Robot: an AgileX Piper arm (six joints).
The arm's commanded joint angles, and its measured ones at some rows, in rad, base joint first. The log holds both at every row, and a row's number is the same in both.
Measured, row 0: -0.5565, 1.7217, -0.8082, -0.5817, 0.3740, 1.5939
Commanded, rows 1 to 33: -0.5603, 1.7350, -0.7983, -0.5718, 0.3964, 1.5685; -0.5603, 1.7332, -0.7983, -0.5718, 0.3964, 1.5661; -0.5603, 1.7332, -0.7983, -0.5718, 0.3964, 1.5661; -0.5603, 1.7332, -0.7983, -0.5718, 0.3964, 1.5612; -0.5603, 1.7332, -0.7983, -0.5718, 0.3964, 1.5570; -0.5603, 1.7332, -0.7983, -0.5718, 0.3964, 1.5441; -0.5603, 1.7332, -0.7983, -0.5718, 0.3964, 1.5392; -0.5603, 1.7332, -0.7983, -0.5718, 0.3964, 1.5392; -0.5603, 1.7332, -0.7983, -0.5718, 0.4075, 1.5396; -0.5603, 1.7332, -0.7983, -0.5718, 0.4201, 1.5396; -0.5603, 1.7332, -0.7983, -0.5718, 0.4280, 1.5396; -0.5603, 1.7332, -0.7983, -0.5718, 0.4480, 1.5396; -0.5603, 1.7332, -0.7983, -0.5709, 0.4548, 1.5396; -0.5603, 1.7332, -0.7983, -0.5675, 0.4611, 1.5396; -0.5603, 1.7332, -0.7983, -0.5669, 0.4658, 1.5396; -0.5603, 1.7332, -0.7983, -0.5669, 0.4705, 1.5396; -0.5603, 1.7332, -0.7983, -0.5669, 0.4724, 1.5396; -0.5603, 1.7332, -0.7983, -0.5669, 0.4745, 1.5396; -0.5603, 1.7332, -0.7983, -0.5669, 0.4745, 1.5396; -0.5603, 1.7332, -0.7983, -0.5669, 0.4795, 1.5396; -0.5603, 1.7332, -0.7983, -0.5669, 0.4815, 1.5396; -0.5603, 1.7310, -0.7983, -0.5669, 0.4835, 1.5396; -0.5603, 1.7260, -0.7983, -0.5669, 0.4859, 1.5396; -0.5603, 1.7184, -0.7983, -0.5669, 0.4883, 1.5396; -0.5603, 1.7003, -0.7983, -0.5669, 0.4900, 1.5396; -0.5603, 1.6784, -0.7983, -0.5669, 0.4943, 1.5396; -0.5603, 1.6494, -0.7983, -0.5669, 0.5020, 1.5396; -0.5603, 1.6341, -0.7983, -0.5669, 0.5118, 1.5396; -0.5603, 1.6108, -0.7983, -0.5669, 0.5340, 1.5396; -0.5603, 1.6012, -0.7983, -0.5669, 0.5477, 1.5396; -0.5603, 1.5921, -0.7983, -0.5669, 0.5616, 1.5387; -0.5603, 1.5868, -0.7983, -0.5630, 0.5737, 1.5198; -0.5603, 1.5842, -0.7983, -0.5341, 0.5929, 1.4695
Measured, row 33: -0.5565, 1.6065, -0.8061, -0.5599, 0.5170, 1.5444
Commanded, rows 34 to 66: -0.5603, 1.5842, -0.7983, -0.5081, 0.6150, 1.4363; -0.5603, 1.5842, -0.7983, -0.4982, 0.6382, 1.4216; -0.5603, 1.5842, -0.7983, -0.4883, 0.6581, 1.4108; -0.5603, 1.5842, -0.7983, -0.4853, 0.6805, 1.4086; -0.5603, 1.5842, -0.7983, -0.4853, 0.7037, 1.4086; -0.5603, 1.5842, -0.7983, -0.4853, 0.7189, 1.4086; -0.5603, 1.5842, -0.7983, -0.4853, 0.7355, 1.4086; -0.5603, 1.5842, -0.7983, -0.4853, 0.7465, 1.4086; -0.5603, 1.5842, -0.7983, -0.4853, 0.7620, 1.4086; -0.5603, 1.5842, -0.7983, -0.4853, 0.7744, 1.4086; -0.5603, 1.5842, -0.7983, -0.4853, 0.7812, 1.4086; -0.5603, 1.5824, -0.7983, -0.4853, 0.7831, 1.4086; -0.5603, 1.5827, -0.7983, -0.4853, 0.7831, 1.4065; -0.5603, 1.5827, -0.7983, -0.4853, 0.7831, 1.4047; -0.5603, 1.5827, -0.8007, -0.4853, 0.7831, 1.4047; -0.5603, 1.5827, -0.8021, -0.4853, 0.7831, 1.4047; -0.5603, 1.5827, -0.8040, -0.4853, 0.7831, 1.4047; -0.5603, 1.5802, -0.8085, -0.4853, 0.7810, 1.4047; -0.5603, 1.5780, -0.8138, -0.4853, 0.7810, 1.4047; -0.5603, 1.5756, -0.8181, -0.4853, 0.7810, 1.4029; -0.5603, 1.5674, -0.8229, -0.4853, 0.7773, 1.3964; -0.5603, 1.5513, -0.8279, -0.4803, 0.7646, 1.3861; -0.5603, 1.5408, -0.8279, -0.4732, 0.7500, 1.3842; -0.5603, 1.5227, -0.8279, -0.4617, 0.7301, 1.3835; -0.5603, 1.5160, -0.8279, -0.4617, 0.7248, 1.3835; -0.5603, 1.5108, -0.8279, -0.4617, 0.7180, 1.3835; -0.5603, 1.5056, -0.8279, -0.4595, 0.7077, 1.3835; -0.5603, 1.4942, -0.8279, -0.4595, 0.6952, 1.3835; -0.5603, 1.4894, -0.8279, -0.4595, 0.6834, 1.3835; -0.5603, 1.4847, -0.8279, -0.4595, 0.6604, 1.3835; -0.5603, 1.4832, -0.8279, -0.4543, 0.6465, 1.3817; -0.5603, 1.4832, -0.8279, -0.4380, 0.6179, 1.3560; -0.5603, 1.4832, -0.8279, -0.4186, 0.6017, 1.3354
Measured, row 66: -0.5565, 1.4926, -0.8269, -0.4466, 0.6350, 1.3862
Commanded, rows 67 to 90: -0.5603, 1.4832, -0.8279, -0.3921, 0.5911, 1.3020; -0.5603, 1.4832, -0.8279, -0.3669, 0.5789, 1.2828; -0.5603, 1.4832, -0.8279, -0.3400, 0.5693, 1.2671; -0.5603, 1.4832, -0.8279, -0.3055, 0.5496, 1.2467; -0.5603, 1.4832, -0.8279, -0.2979, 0.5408, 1.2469; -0.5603, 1.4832, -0.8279, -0.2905, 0.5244, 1.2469; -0.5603, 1.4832, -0.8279, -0.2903, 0.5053, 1.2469; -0.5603, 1.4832, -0.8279, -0.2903, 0.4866, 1.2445; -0.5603, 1.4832, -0.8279, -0.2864, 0.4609, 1.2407; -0.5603, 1.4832, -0.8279, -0.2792, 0.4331, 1.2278; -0.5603, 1.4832, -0.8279, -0.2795, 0.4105, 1.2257; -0.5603, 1.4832, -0.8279, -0.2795, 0.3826, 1.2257; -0.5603, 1.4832, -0.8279, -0.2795, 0.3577, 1.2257; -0.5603, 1.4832, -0.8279, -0.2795, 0.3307, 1.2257; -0.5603, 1.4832, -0.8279, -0.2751, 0.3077, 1.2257; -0.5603, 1.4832, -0.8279, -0.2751, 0.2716, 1.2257; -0.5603, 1.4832, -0.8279, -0.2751, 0.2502, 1.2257; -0.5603, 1.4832, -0.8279, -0.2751, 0.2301, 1.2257; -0.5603, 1.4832, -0.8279, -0.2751, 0.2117, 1.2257; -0.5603, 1.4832, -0.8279, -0.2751, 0.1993, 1.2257; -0.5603, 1.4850, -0.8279, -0.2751, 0.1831, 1.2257; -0.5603, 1.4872, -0.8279, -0.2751, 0.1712, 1.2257; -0.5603, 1.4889, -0.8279, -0.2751, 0.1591, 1.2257; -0.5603, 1.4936, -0.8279, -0.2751, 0.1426, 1.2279
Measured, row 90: -0.5565, 1.4926, -0.8269, -0.2685, 0.1841, 1.2350
